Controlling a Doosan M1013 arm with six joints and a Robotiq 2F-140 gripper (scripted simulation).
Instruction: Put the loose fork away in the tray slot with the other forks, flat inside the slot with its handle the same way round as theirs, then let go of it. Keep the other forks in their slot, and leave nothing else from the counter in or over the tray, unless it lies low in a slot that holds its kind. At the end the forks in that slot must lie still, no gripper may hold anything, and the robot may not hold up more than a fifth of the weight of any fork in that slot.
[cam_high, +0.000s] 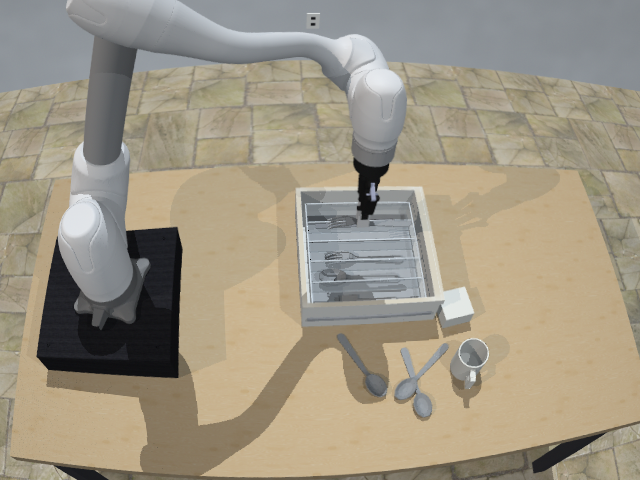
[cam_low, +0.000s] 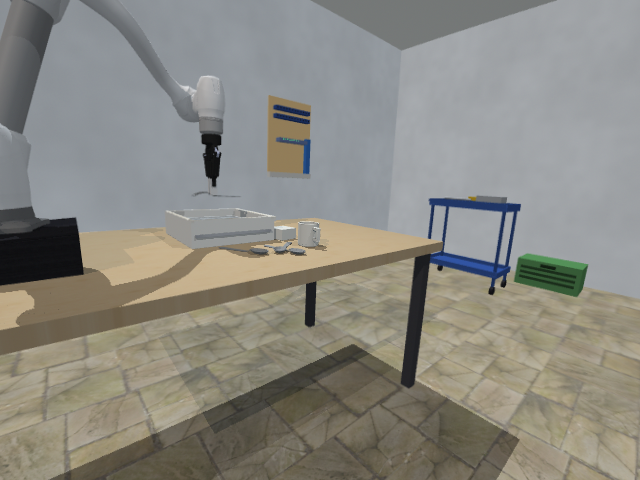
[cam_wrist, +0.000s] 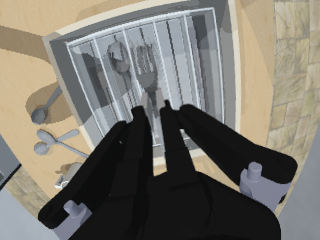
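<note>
Now: the cutlery tray 160 mm below my hand and 20 mm ahead of it. Round my hand: small white box 260 mm ahead, 180 mm below, 110 mm to the right; then white mug 310 mm ahead, 270 mm to the right, 170 mm below.
</note>
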